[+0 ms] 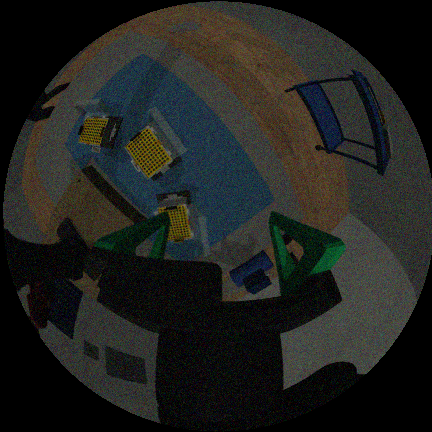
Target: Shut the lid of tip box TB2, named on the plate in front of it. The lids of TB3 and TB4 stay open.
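Places are measured from the arm's base along level axes (x ahead, y left, z up), in millimetres.
Pixels of known places: gripper, fingertip midpoint: (218, 216); arm's base, origin of the base link: (78, 249).
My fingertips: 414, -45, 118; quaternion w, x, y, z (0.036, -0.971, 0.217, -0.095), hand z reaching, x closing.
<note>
Ahead of a thing's pixels: the offset from my fingertips to its top centre, as dx, dy, dz. "spot": to the spot under its first point. Level surfaces: height alone.
Three tip boxes with yellow tip racks stand on a blue mat {dz -311} (215, 150): one box {-221, +303, -237} (94, 131) at the upper left, one box {-100, +113, -237} (148, 151) in the middle, and one box {-146, -103, -237} (176, 223) lower down, beside my left finger. All three show their yellow racks uncovered. Pale see-through lids stand open beside the middle box and the lower box; a pale lid-like panel {spot: -169, +357, -203} (89, 105) shows at the upper-left box. The name plates cannot be read, so I cannot tell which box is TB2. My gripper (218, 216) is wide open and empty, its green fingers spread above the mat's near edge.
A brown board (75, 210) with a dark bar (112, 192) along its edge lies left of the boxes. A blue cylinder-like object (251, 267) shows between the fingers, lower right. A blue cart (322, 120) stands at the upper right, beyond the wooden surface (280, 100).
</note>
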